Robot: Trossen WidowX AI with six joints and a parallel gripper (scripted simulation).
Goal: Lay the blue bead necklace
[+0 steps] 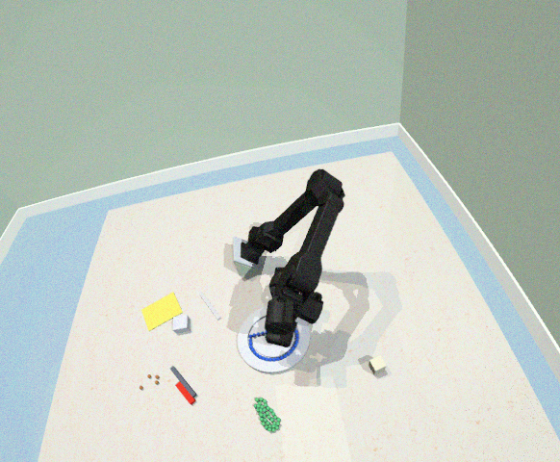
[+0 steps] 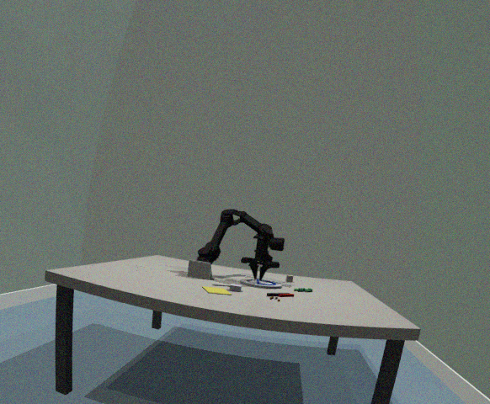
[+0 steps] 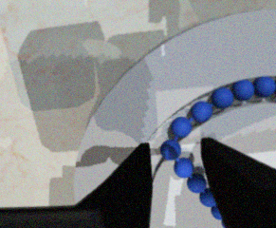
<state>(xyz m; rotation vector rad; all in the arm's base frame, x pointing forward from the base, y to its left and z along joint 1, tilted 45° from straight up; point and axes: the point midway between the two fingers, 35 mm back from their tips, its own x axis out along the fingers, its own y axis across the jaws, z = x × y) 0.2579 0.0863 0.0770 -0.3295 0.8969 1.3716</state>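
Now: the round bead board 3 cm ahead of my gripper tip, 5 cm to the right of it and 1 cm below it. Round my gripper tip: white cube 4 cm behind, 33 cm to the right; cream cube 14 cm ahead, 20 cm to the left; stick 10 cm behind, 25 cm to the right, 1 cm below.
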